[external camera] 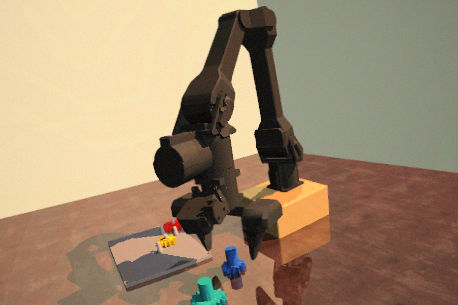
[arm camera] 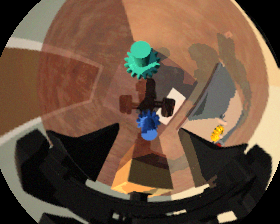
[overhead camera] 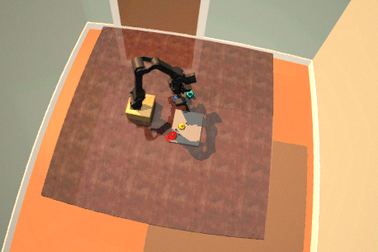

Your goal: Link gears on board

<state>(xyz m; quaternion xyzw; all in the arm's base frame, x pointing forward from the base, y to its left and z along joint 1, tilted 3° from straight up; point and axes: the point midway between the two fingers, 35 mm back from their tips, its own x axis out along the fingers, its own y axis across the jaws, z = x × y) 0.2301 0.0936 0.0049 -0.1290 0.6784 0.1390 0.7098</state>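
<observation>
The yellow gear lies 50 mm ahead of my gripper tip, 170 mm to the right of it and 10 mm below it. Round my gripper tip: teal gear 80 mm ahead, 50 mm to the left, 10 mm below; then red gear 240 mm to the right, 10 mm below; then blue gear 10 mm below.
</observation>
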